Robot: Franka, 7 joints.
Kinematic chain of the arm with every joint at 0, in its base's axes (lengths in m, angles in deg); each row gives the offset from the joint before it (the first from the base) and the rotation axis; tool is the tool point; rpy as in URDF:
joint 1: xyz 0 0 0.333 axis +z
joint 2: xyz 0 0 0 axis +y
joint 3: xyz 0 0 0.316 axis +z
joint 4: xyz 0.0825 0 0 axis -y
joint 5: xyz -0.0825 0 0.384 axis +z
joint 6: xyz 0 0 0 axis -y
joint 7: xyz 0.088 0 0 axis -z
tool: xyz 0 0 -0.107 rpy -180 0 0
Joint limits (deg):
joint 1: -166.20..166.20
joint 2: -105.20..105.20
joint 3: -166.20..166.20
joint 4: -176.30..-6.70
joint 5: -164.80..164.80
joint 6: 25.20..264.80
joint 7: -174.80..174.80
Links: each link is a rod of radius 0.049 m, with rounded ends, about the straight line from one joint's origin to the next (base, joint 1, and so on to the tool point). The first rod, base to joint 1, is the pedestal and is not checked.
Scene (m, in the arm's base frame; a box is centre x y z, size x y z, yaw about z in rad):
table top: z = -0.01
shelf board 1: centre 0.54 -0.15 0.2 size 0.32 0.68 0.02 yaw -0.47
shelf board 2: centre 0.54 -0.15 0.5 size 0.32 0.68 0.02 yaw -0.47
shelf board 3: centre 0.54 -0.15 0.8 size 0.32 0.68 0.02 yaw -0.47
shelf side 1: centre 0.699 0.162 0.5 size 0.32 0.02 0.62 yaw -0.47
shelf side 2: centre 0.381 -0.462 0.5 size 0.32 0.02 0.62 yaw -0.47
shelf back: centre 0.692 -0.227 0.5 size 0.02 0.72 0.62 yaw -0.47
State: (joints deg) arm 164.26 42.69 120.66 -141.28 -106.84 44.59 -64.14
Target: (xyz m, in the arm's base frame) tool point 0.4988 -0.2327 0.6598
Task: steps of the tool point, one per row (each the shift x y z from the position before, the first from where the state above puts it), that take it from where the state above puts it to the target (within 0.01 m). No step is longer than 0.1 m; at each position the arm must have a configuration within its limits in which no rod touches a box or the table.
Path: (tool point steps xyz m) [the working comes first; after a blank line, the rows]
Joints at the target: 166.20 10.21 166.20 -108.34 -99.10 156.11 -64.14
Straight joint move there: touches shelf side 2.

1: 0.0203 -0.0141 0.0122
2: 0.0252 -0.0078 0.0200
3: 0.0282 0.0004 0.0270
4: 0.0295 0.0101 0.0323
5: 0.0291 0.0207 0.0354
6: 0.0275 0.0315 0.0353
7: 0.0735 0.0463 0.0171
8: 0.0593 0.0627 0.0097
9: 0.0413 0.0737 0.0020
10: 0.0210 0.0783 -0.0054
11: 0.0565 -0.0376 0.0211
12: 0.0636 -0.0354 0.0076
13: 0.0682 -0.0315 -0.0067
14: 0.0700 -0.0267 -0.0220

